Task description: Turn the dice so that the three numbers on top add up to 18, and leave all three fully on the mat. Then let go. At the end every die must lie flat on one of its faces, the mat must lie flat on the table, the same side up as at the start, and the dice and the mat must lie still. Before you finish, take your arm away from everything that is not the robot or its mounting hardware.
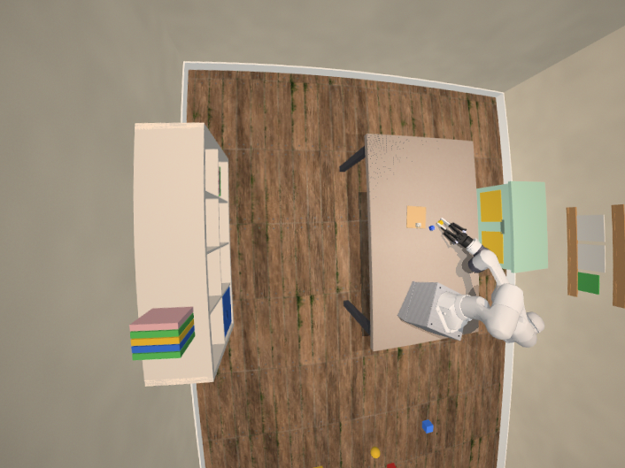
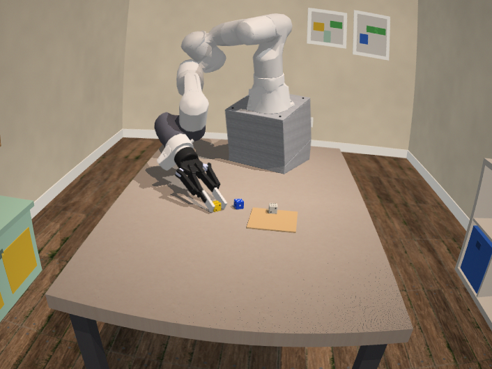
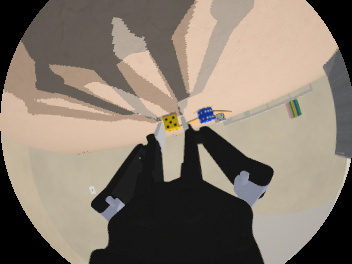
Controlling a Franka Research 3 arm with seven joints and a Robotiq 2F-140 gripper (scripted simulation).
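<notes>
Now: hand 20 mm above the yellow die, 10 mm to the right of it and 10 mm short of it. Also, from my hand: blue die: 80 mm to the left, 20 mm below, 10 mm behind; then white die: 180 mm to the left, 30 mm ahead, 10 mm below; then mat: 170 mm to the left, 80 mm ahead, 30 mm below.
</notes>
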